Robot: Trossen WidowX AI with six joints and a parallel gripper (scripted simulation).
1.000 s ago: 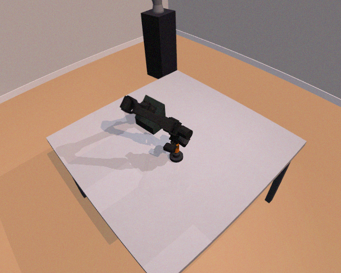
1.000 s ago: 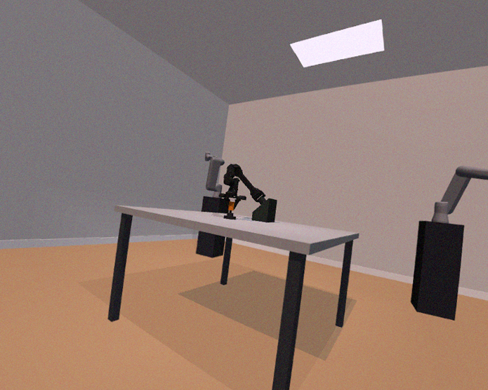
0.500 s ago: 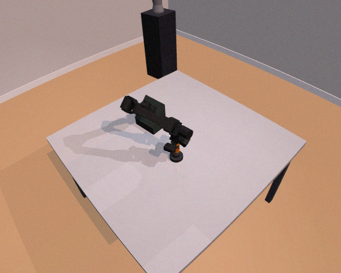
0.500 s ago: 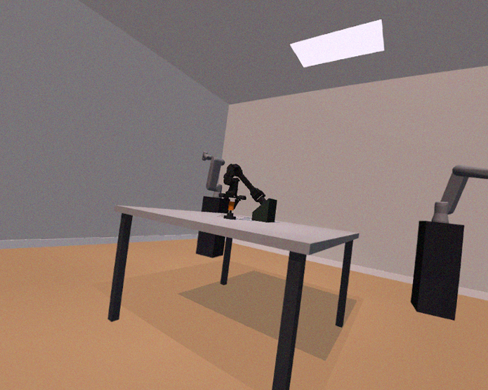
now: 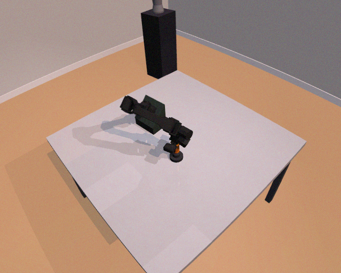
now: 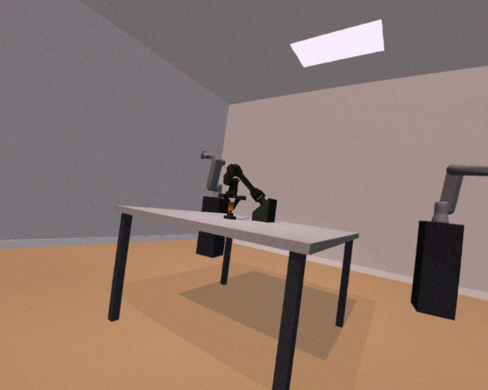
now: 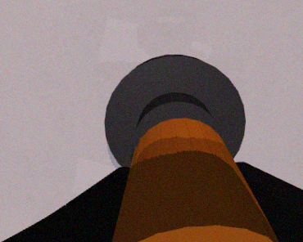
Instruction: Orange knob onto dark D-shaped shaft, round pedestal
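Now: gripper tip 2 cm below the orange knob. Also, from my gripper tip: round dark pedestal (4 cm below).
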